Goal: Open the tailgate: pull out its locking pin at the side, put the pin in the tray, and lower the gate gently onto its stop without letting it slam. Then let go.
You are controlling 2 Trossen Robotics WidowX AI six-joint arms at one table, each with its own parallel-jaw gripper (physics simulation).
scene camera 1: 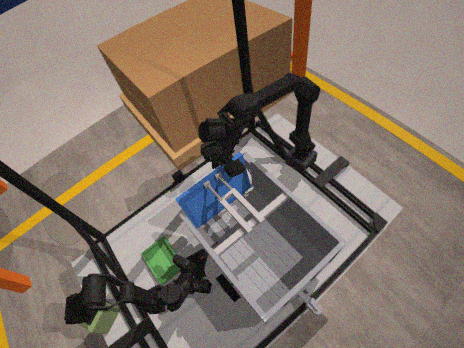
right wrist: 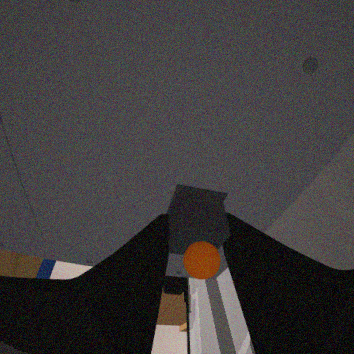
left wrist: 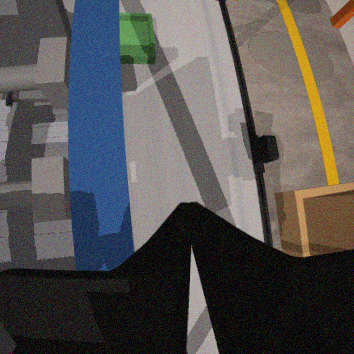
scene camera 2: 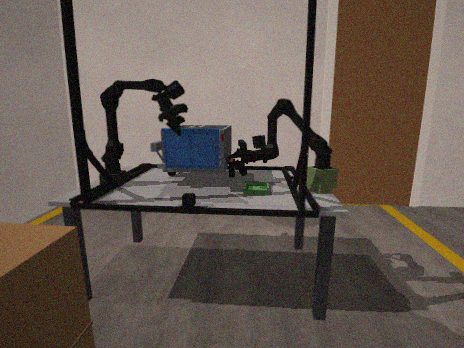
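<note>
Blue tailgate (scene camera 2: 197, 148), also in scene camera 1 (scene camera 1: 200, 204) and in the left wrist view (left wrist: 102, 237). Orange-tipped locking pin (right wrist: 201, 259). My left gripper (scene camera 1: 213, 168), also in the left wrist view (left wrist: 187, 210). My right gripper (scene camera 1: 205, 251), also in the right wrist view (right wrist: 194, 221): part open, touching a grey truck bed.
</note>
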